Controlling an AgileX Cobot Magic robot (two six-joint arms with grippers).
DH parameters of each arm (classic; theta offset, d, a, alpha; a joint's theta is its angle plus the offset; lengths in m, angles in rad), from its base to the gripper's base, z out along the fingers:
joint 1: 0 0.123 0 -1.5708
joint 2: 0.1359 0 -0.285 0
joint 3: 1.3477 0 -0.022 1.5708
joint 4: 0 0.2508 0 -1.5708
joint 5: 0 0 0.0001 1.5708
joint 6: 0 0.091 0 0
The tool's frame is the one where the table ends.
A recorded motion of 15 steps. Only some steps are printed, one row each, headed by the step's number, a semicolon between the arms.
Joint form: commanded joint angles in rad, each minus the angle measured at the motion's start. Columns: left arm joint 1, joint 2, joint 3, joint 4, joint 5, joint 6; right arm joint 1, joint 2, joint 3, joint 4, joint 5, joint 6.
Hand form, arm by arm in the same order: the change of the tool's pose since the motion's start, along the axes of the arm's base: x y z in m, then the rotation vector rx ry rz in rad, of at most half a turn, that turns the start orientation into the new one. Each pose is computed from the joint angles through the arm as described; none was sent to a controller.
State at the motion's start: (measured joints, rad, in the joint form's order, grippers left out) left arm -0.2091 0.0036 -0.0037 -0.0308 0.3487 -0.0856; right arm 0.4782 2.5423 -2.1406 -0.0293 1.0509 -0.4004
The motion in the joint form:
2: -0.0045 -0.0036 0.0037 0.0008 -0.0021 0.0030; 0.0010 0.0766 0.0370 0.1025 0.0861 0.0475
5: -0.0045 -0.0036 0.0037 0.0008 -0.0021 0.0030; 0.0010 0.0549 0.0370 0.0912 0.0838 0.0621
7: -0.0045 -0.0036 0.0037 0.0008 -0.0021 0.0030; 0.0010 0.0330 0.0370 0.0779 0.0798 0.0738
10: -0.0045 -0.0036 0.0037 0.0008 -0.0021 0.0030; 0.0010 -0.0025 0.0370 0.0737 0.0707 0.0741
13: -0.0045 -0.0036 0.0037 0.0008 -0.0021 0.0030; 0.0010 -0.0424 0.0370 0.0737 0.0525 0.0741
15: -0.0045 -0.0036 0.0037 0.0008 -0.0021 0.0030; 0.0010 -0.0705 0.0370 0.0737 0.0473 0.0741
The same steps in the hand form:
2: -0.0001 -0.0002 -0.0009 0.0032 -0.0028 -0.0051; -0.0191 0.0001 -0.0490 -0.0025 0.2246 -0.0818
5: -0.0001 -0.0002 -0.0009 0.0032 -0.0028 -0.0051; -0.0174 -0.0001 -0.0382 0.0014 0.1995 -0.0917
7: -0.0001 -0.0002 -0.0009 0.0032 -0.0028 -0.0051; -0.0156 -0.0004 -0.0272 0.0045 0.1717 -0.0982
10: -0.0001 -0.0002 -0.0009 0.0032 -0.0028 -0.0051; -0.0135 0.0003 -0.0092 0.0233 0.1311 -0.0958
13: -0.0001 -0.0002 -0.0009 0.0032 -0.0028 -0.0051; -0.0114 0.0013 0.0113 0.0523 0.0808 -0.0941
15: -0.0001 -0.0002 -0.0009 0.0032 -0.0028 -0.0051; -0.0110 0.0015 0.0257 0.0690 0.0519 -0.0929

